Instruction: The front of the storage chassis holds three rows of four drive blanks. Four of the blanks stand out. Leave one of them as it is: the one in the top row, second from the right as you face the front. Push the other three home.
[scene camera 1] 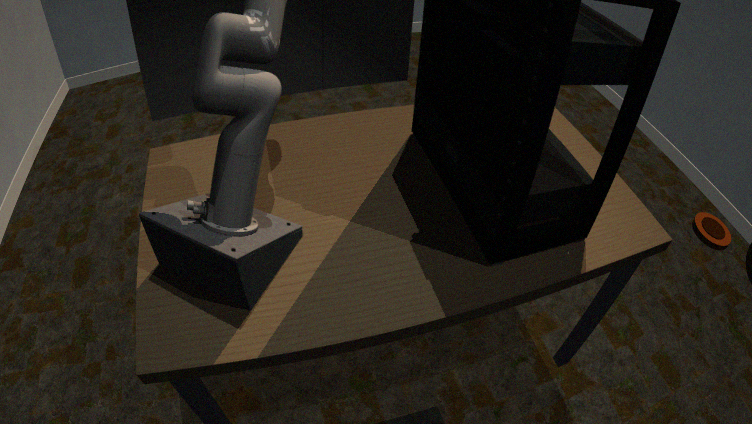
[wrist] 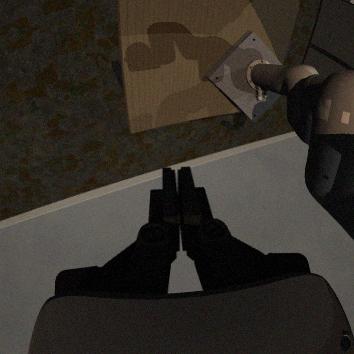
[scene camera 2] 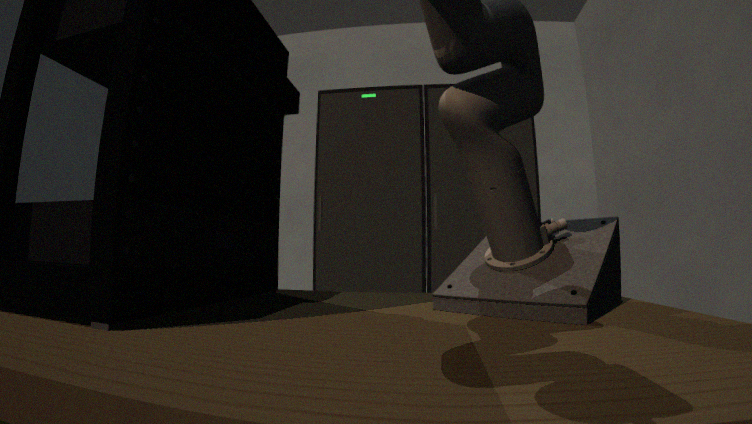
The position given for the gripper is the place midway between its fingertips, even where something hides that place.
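Observation:
Tall black rack [scene camera 2: 185,214], again at [scene camera 1: 487,85]; out of frame in the wrist view. The gripper visible [wrist: 175,186].

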